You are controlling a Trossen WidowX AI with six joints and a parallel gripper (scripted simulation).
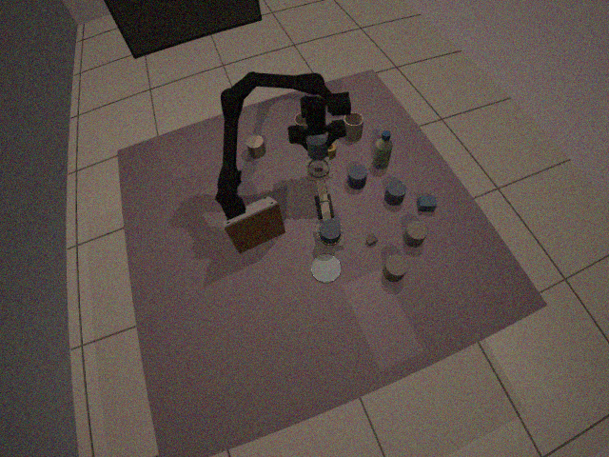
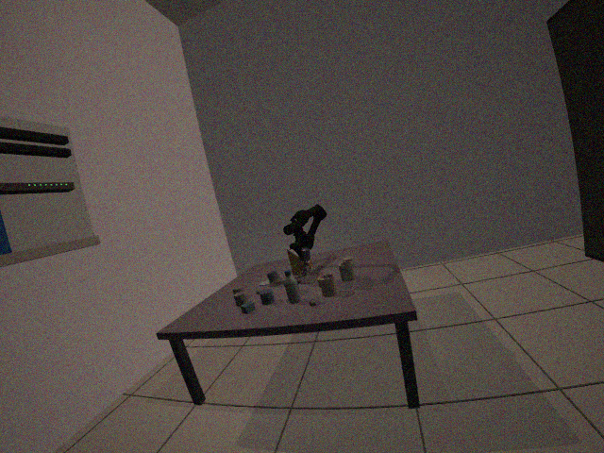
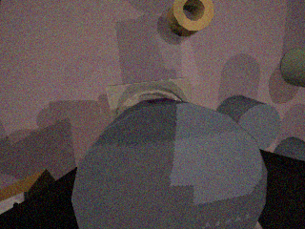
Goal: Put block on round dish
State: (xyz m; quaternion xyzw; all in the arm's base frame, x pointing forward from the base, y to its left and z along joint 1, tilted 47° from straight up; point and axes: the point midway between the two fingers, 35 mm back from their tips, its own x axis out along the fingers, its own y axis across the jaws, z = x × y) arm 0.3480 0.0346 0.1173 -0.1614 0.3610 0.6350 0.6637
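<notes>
My gripper tip is 13 cm past the pale round dish, 36 cm to the left of it and 17 cm above it. From my gripper tip the other things lie so: yellow ring 9 cm ahead, 9 cm to the left, 15 cm below; then small balance 3 cm behind, 13 cm to the right, 13 cm below; then blue block 31 cm ahead, 29 cm to the right, 15 cm below.
</notes>
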